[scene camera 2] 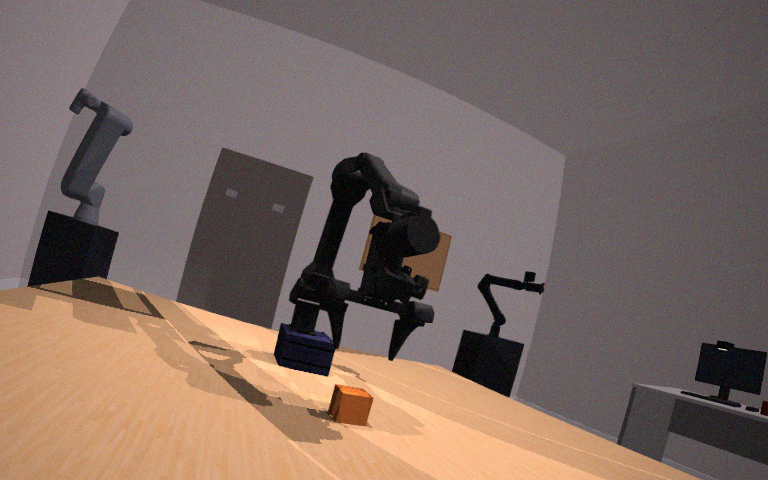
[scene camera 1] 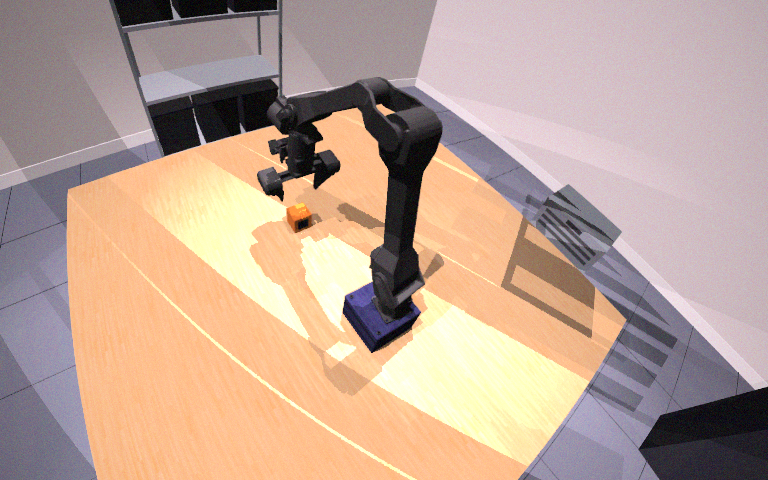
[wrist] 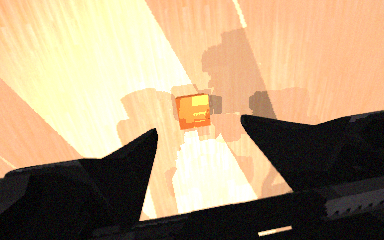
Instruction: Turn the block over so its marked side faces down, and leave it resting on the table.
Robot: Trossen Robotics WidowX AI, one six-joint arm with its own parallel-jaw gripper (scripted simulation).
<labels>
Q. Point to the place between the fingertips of the gripper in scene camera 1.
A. At 298, 194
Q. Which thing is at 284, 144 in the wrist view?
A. The gripper.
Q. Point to an orange block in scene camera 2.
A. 348, 405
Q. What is the gripper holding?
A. Nothing.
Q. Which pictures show the gripper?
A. Scene camera 2, scene camera 1 and the wrist view: all of them.
</labels>
